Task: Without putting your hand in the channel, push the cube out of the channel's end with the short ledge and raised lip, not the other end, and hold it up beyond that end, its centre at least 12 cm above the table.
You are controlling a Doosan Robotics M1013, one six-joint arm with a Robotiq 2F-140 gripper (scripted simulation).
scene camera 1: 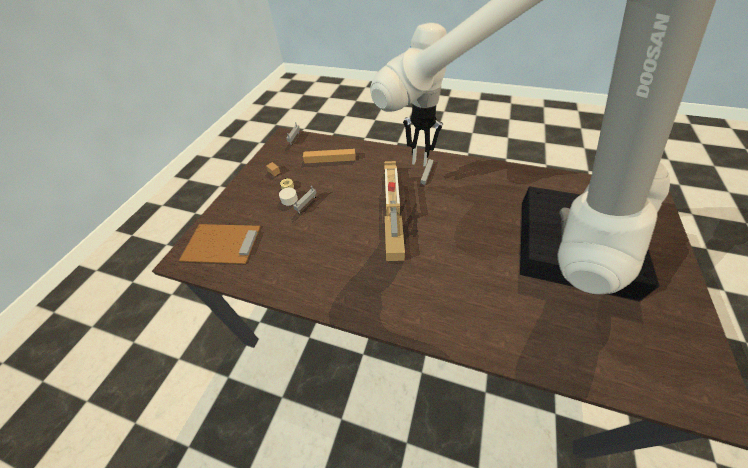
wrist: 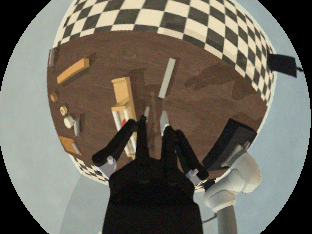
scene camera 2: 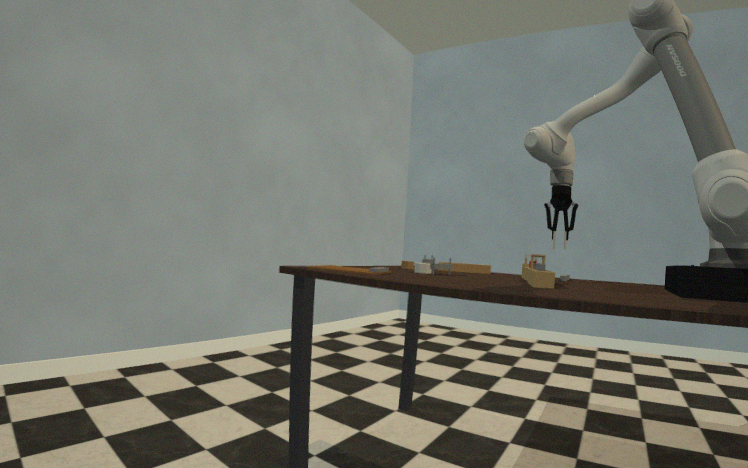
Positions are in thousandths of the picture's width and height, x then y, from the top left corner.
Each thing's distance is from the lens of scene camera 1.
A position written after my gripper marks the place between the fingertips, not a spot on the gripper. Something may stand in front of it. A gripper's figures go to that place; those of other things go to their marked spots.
my gripper (scene camera 1: 561, 349): 1.21 m
orange board (scene camera 1: 281, 520): 1.25 m
wooden channel (scene camera 1: 529, 537): 1.01 m
The marked spots on the wooden channel and the orange board are 0.65 m apart.
